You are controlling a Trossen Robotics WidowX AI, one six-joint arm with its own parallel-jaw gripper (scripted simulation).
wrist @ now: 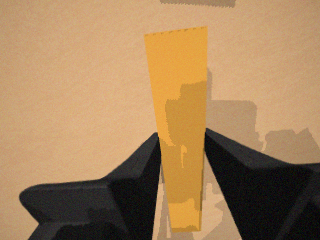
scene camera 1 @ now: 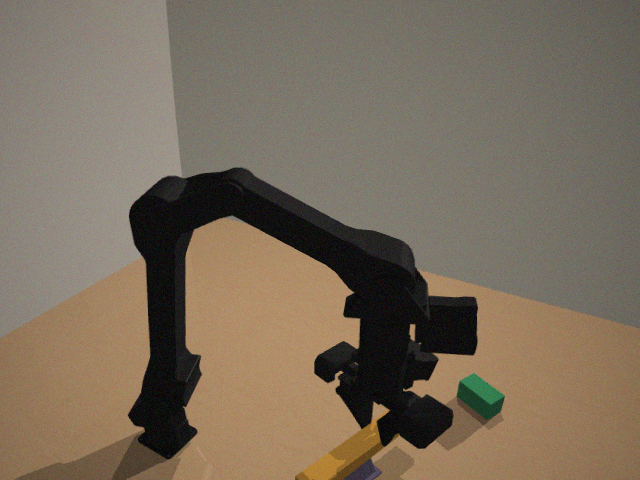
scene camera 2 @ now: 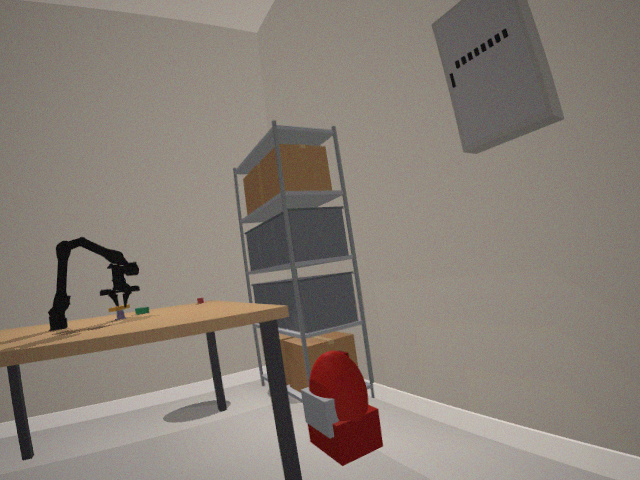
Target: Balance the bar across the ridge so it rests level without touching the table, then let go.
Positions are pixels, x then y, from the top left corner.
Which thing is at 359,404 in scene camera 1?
My gripper.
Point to a green block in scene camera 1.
475,392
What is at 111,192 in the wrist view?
My gripper.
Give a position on a yellow bar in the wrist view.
At 177,60
